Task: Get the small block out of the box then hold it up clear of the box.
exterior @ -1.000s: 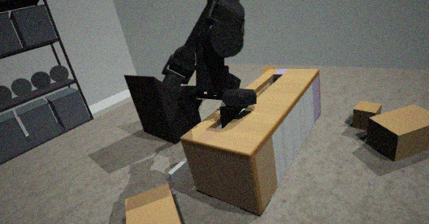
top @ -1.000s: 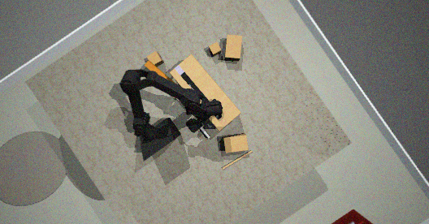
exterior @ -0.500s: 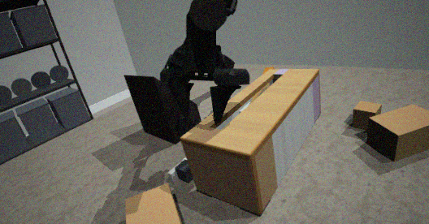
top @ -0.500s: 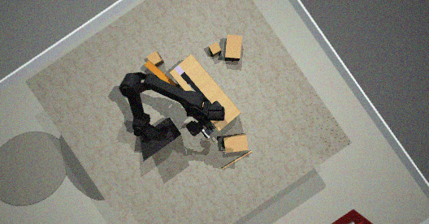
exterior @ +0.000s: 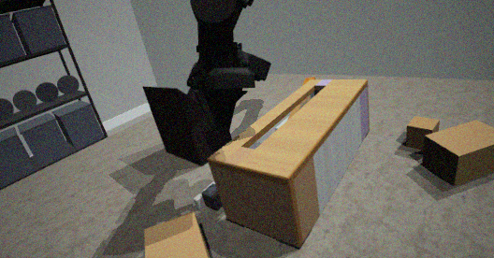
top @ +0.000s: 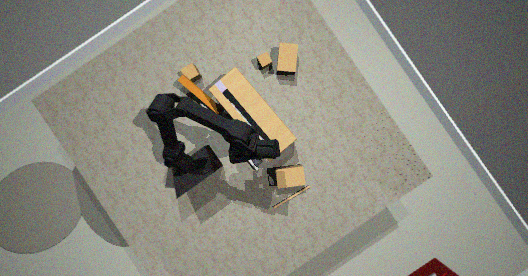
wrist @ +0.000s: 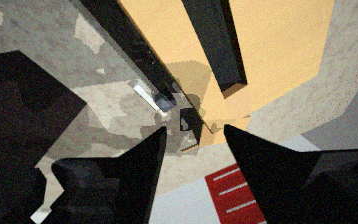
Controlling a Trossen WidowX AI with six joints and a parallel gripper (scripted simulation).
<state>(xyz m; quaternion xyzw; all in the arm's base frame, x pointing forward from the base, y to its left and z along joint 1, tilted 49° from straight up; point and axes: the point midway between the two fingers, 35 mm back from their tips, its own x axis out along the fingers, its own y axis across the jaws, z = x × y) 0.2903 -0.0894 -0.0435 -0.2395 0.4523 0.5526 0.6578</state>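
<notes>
Now: gripper tip 30 mm past the block, 30 mm to the left of it and 130 mm above it. From my gripper tip the other things lie so: thin rod 20 mm ahead, 240 mm to the right, 140 mm below; then box 10 mm ahead, 150 mm to the left, 80 mm below.
</notes>
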